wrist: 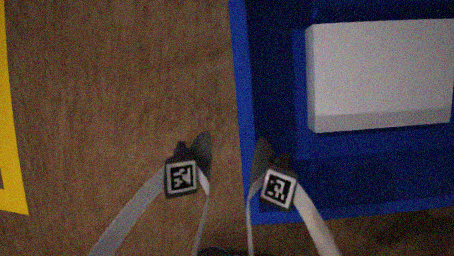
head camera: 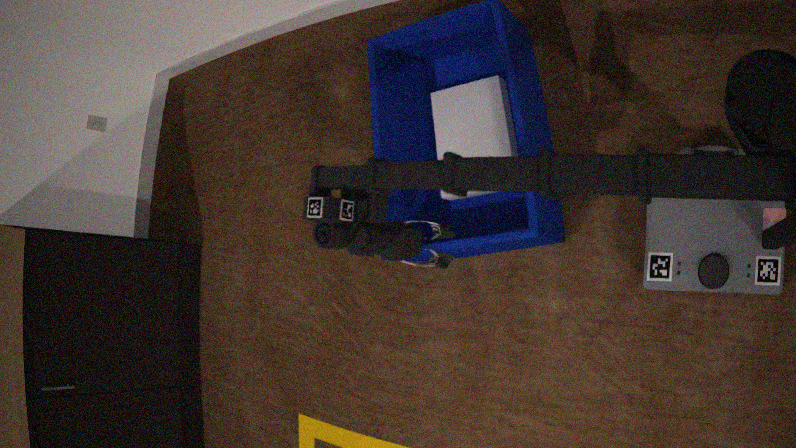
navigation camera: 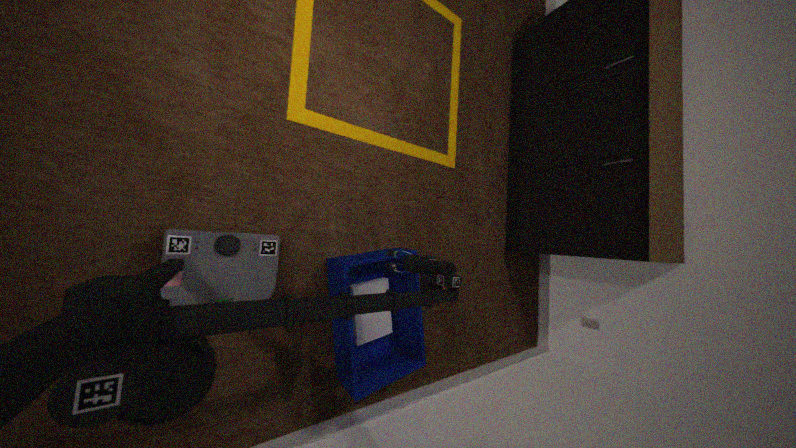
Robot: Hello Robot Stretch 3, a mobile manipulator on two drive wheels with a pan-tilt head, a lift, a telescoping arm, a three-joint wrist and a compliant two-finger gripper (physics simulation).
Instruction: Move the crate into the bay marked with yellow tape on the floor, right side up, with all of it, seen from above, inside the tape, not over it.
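Where they show: gripper, fingertip midpoint: (wrist: pixel 232 152) (head camera: pixel 449 246) (navigation camera: pixel 387 258); robot's base at its link origin: (head camera: pixel 711 269) (navigation camera: pixel 227 244).
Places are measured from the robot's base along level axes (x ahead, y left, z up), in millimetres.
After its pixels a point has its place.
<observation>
The blue crate (head camera: pixel 401 105) {x -402, y -857, z 105 mm} (navigation camera: pixel 412 339) {x -465, y -868, z 146 mm} (wrist: pixel 240 75) {x -23, y -626, z 220 mm} stands upright on the floor, with a white block (head camera: pixel 473 119) {x -356, y -653, z 71 mm} (navigation camera: pixel 373 328) {x -404, y -666, z 72 mm} (wrist: pixel 380 75) {x -299, y -658, z 71 mm} inside. The arm crosses above it. The yellow tape bay (head camera: pixel 334 432) {x 613, y -1108, z 1 mm} (navigation camera: pixel 378 138) {x 628, y -655, z 1 mm} (wrist: pixel 10 150) {x 608, y -381, z 1 mm} lies on the floor apart from the crate, on the gripper side. My gripper (head camera: pixel 445 245) {x -22, y -561, z 332 mm} (navigation camera: pixel 393 260) {x -22, y -561, z 332 mm} (wrist: pixel 232 152) {x -22, y -561, z 332 mm} is open at the crate's near end wall. In the wrist view the left finger is over the floor outside the crate and the right finger is over its inside; the rim passes between them. Exact finger height is unclear.
The robot's grey base (head camera: pixel 713 233) {x -76, y -5, z 159 mm} (navigation camera: pixel 228 272) {x -93, y -11, z 160 mm} stands beside the crate. A dark cabinet (head camera: pixel 111 311) {x 309, y -1847, z 484 mm} (navigation camera: pixel 579 128) {x 867, y -1848, z 538 mm} stands against the wall across from the base. A white wall with a skirting board (head camera: pixel 153 155) {x -397, y -2448, z 20 mm} (navigation camera: pixel 543 300) {x -402, y -2447, z 46 mm} runs behind the crate.
</observation>
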